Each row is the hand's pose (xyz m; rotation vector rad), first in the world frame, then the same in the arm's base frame.
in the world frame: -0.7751 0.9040 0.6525 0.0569 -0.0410 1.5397
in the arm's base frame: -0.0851 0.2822 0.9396 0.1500 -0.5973 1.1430
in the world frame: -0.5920 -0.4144 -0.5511 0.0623 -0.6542 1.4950
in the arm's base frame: 0.1500 -0.4833 -0.6664 0.0451 -1.1650 1.0012
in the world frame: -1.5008 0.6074 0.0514 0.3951 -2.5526 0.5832
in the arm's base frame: -0.5968 0.5346 0.1332 -0.0276 -2.9427 -0.0551
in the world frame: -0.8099 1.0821 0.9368 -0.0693 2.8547 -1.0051
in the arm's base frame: -0.1697 0.3469 1.2596 0.6008 2.7704 -0.3676
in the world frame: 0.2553 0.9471 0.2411 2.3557 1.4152 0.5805
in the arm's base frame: 0.9936 0.0486 0.8185 2.6088 0.7595 1.1697
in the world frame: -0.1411 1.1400 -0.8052 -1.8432 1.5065 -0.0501
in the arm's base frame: 1.0703 0.7387 -0.0798 -1.1526 1.4762 -0.1563
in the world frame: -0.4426 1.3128 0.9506 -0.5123 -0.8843 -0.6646
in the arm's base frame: 0.2161 0.3893 1.4538 -0.1789 -0.9035 -1.2574
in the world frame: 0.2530 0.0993 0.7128 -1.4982 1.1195 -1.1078
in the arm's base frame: 0.5888 -0.8329 0.8371 -0.7797 1.3388 -1.1910
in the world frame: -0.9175 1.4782 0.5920 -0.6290 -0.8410 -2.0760
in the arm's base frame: -0.0326 0.8462 1.1208 -0.2401 -0.4265 -2.6257
